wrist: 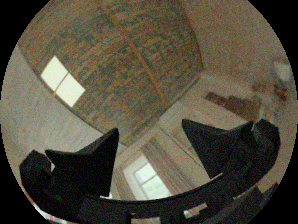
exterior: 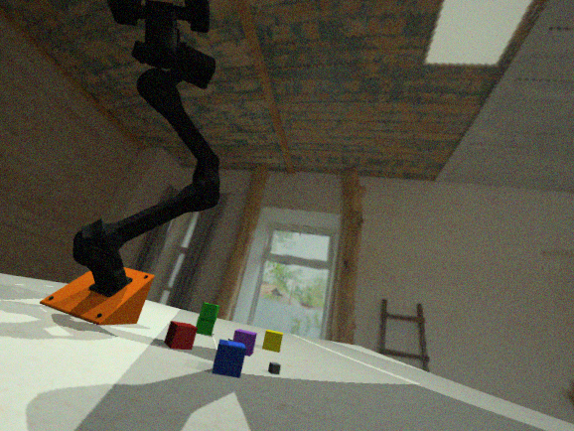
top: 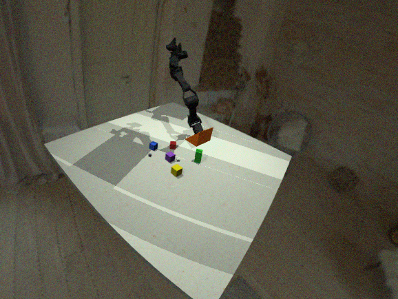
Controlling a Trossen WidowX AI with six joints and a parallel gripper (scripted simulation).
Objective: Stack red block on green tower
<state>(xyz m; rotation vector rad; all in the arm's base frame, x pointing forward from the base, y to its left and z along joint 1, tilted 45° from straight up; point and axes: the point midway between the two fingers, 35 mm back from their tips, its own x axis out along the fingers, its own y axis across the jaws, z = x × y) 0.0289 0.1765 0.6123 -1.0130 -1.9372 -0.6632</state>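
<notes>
Now: the red block 170 mm ahead of my gripper tip, 290 mm to the left of it and 640 mm below it. Also, from my gripper tip: purple block (270 mm ahead, 390 mm to the left, 640 mm below); then blue block (290 mm ahead, 230 mm to the left, 640 mm below); then yellow block (320 mm ahead, 500 mm to the left, 640 mm below).
</notes>
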